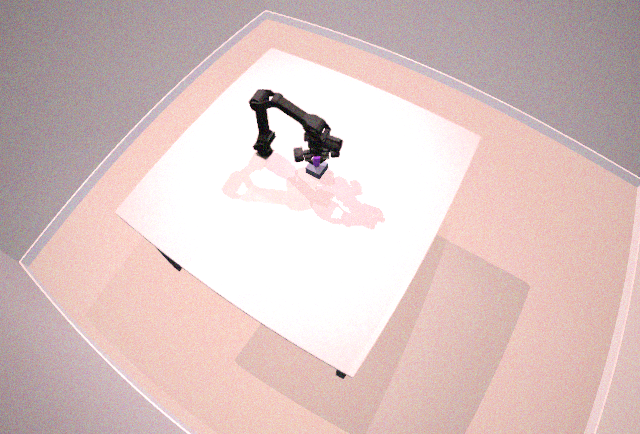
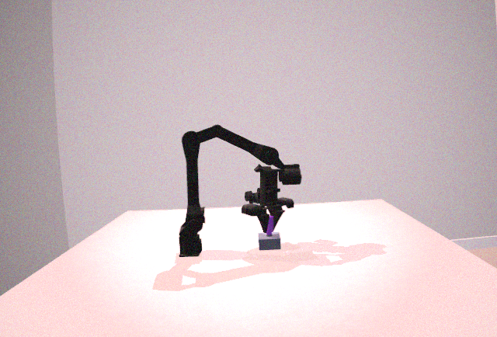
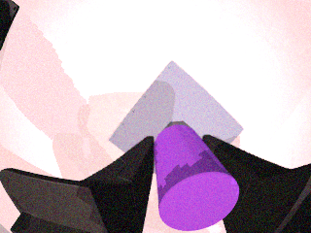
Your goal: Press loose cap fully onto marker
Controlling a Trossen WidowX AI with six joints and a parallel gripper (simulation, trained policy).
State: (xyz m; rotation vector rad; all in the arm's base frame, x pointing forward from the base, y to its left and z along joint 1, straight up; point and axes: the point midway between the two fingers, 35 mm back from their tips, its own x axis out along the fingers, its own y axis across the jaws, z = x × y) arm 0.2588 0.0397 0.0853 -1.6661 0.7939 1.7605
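Now: gripper tip 30 mm below the purple cap. Round my gripper tip: grey holder block (30 mm below).
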